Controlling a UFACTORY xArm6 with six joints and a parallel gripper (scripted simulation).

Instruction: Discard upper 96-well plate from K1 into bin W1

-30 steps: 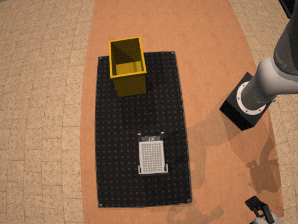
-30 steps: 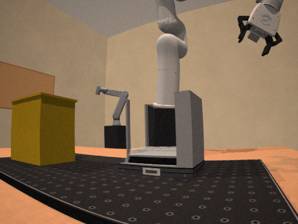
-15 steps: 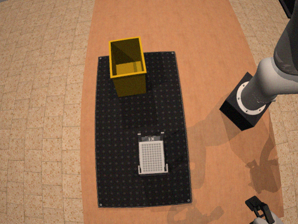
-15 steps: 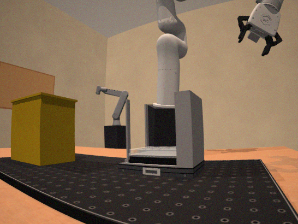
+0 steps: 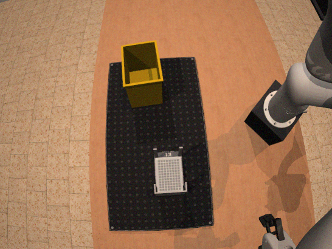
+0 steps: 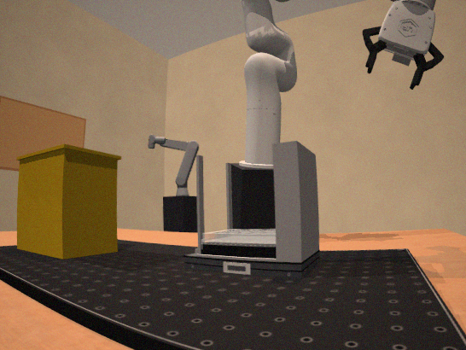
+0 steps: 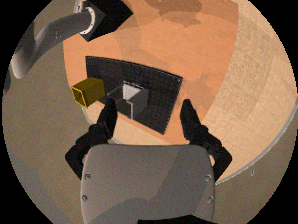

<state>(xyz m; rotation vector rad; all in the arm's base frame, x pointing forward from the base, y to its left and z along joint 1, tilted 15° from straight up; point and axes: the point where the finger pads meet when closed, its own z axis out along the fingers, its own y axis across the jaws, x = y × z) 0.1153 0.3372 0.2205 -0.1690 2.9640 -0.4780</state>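
Right now the white 96-well plate is 23 cm ahead of my hand, 20 cm to the right of it and 29 cm below it. From my hand the other things lie so: yellow bin W1: 32 cm ahead, 55 cm to the right, 23 cm below; dark plate: 23 cm ahead, 20 cm to the right, 30 cm below.
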